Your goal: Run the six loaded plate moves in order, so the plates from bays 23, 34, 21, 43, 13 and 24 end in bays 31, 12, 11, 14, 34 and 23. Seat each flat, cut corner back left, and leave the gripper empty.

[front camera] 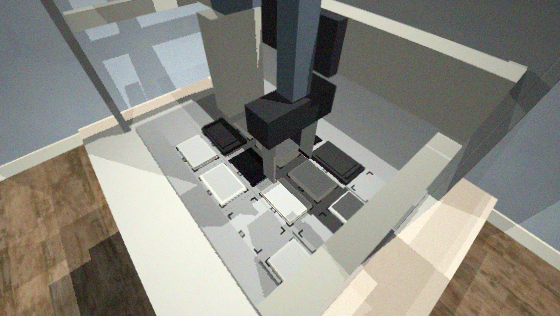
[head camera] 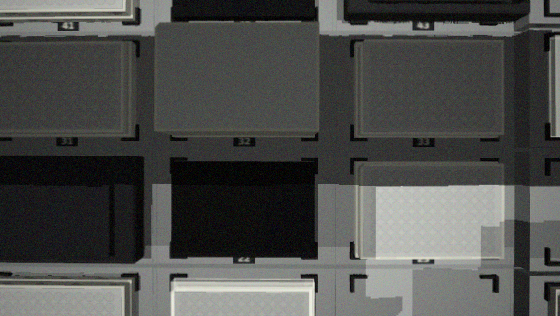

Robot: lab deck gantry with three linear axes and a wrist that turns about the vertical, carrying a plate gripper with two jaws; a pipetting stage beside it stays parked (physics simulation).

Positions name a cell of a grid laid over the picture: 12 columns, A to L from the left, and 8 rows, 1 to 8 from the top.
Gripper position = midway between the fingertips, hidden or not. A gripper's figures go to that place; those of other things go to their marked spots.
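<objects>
A black block (front camera: F5) is 75 cm from the lens, while my own gripper (front camera: G5) is 55 cm from the lens.
</objects>
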